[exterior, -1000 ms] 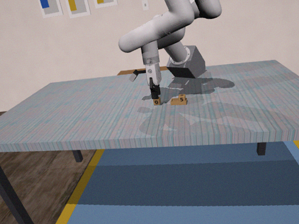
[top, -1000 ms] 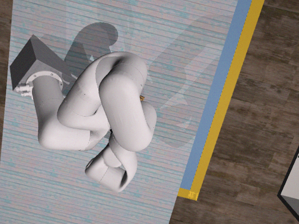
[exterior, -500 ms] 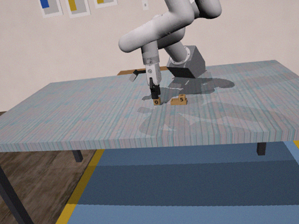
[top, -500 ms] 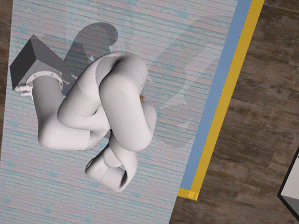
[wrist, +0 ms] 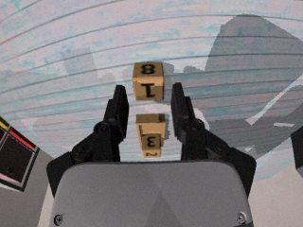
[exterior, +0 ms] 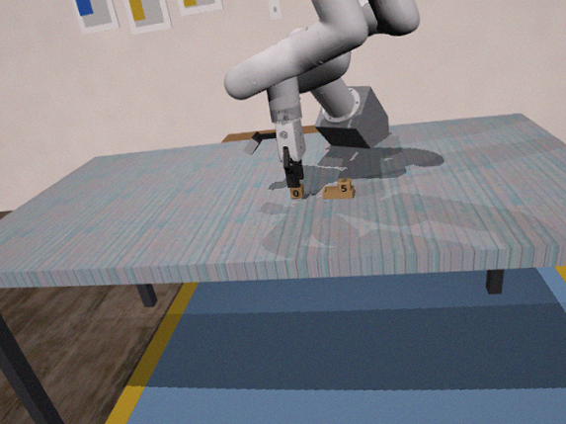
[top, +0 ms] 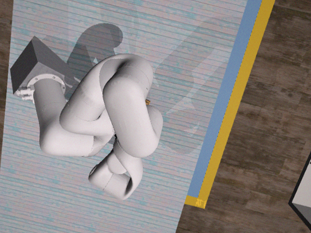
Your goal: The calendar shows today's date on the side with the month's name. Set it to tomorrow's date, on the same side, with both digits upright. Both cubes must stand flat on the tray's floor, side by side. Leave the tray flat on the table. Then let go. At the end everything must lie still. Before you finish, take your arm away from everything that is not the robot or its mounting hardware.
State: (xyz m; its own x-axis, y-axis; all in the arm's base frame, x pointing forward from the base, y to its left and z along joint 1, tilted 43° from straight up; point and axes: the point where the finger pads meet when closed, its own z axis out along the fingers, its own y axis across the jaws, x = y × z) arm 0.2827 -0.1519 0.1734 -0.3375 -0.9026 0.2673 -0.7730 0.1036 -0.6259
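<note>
My hand is 4 cm above the wooden digit cube. Also, from my hand: wooden calendar tray 10 cm to the left, 5 cm below, 4 cm ahead.
</note>
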